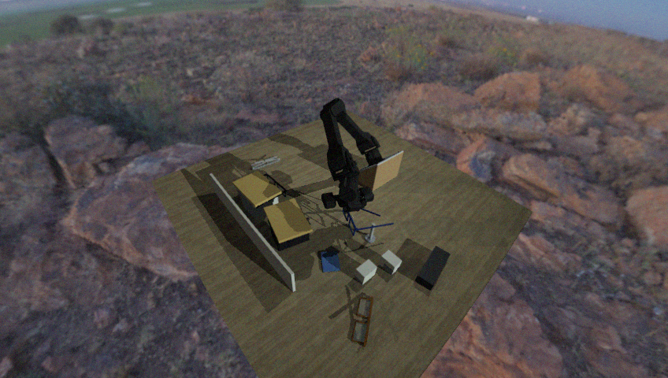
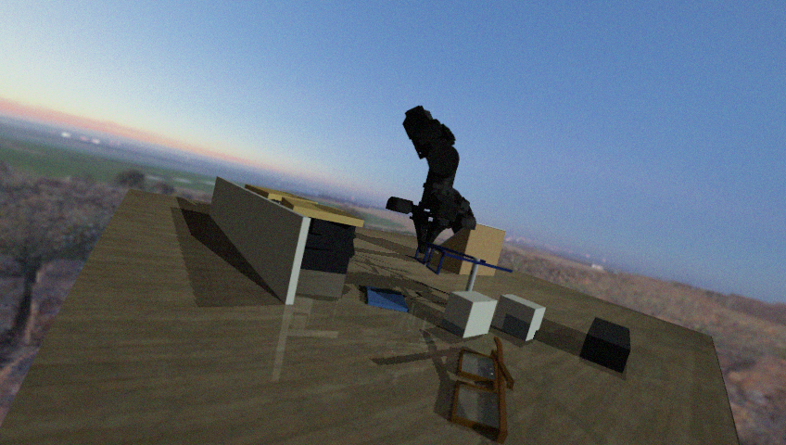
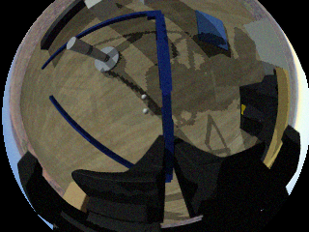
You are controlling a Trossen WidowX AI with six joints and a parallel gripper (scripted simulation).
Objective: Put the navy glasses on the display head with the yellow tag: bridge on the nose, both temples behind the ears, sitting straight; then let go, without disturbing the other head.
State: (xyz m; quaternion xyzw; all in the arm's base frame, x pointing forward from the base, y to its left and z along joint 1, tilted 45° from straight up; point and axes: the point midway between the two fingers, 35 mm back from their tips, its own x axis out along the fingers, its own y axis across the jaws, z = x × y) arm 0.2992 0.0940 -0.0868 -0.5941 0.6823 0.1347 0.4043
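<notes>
Right now my gripper tip is 12 cm to the right of the grey post, 4 cm above it and 3 cm past it. The rest, counted from my gripper tip: blue pad (16 cm ahead, 10 cm to the left, 6 cm below); black box (36 cm to the left, 10 cm behind, 4 cm below); long white wall (33 cm ahead, 18 cm to the right, 1 cm below).
</notes>
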